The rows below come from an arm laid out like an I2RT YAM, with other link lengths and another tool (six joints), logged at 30 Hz.
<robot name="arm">
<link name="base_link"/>
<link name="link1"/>
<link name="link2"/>
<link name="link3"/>
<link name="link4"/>
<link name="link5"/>
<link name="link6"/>
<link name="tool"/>
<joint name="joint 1" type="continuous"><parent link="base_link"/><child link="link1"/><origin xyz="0 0 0.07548" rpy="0 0 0"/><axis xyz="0 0 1"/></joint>
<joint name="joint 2" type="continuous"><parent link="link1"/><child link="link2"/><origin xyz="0.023 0.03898 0.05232" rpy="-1.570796 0 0"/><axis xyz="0 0 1"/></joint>
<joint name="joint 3" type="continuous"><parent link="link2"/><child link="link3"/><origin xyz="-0.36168 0 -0.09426" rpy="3.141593 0 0"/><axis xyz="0 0 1"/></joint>
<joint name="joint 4" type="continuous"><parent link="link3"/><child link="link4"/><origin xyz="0.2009 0.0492 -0.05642" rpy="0 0 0"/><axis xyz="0 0 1"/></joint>
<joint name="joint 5" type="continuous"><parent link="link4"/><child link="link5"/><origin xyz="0.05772 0.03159 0.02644" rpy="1.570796 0 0"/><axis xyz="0 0 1"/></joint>
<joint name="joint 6" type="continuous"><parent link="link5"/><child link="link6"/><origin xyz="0.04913 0 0.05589" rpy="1.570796 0 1.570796"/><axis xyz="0 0 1"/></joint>
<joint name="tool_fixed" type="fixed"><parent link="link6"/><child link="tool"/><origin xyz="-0.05 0.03 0.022" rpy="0 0.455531 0.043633"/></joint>
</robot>
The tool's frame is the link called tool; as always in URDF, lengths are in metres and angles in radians. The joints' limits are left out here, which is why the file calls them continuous.
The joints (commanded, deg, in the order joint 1, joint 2, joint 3, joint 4, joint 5, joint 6), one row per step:
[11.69 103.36 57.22 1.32 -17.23 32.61]
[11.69 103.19 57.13 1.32 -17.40 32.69]
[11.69 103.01 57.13 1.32 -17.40 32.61]
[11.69 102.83 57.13 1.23 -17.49 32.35]
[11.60 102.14 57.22 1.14 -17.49 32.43]
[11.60 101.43 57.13 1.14 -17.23 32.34]
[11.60 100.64 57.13 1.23 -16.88 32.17]
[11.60 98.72 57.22 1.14 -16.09 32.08]
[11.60 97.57 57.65 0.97 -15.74 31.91]
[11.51 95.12 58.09 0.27 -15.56 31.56]
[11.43 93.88 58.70 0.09 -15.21 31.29]
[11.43 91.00 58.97 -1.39 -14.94 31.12]
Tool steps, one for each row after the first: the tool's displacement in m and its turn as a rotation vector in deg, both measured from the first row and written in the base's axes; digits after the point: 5 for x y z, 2 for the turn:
[-0.00088 -0.00003 0.00079 0.18 -0.02 0.07]
[-0.00140 -0.00014 0.00174 0.17 -0.23 0.12]
[-0.00229 -0.00023 0.00253 0.09 -0.42 0.36]
[-0.00368 -0.00107 0.00668 0.28 -1.06 0.22]
[-0.00566 -0.00170 0.00989 0.17 -1.74 0.09]
[-0.00741 -0.00238 0.01385 0.00 -2.72 -0.05]
[-0.01190 -0.00402 0.02373 -0.19 -4.75 -0.59]
[-0.01397 -0.00477 0.03114 -0.24 -6.25 -0.75]
[-0.02135 -0.00696 0.04468 -0.14 -8.56 -0.79]
[-0.02367 -0.00822 0.05319 -0.20 -10.35 -0.99]
[-0.03509 -0.01078 0.06660 -0.14 -12.08 -1.13]

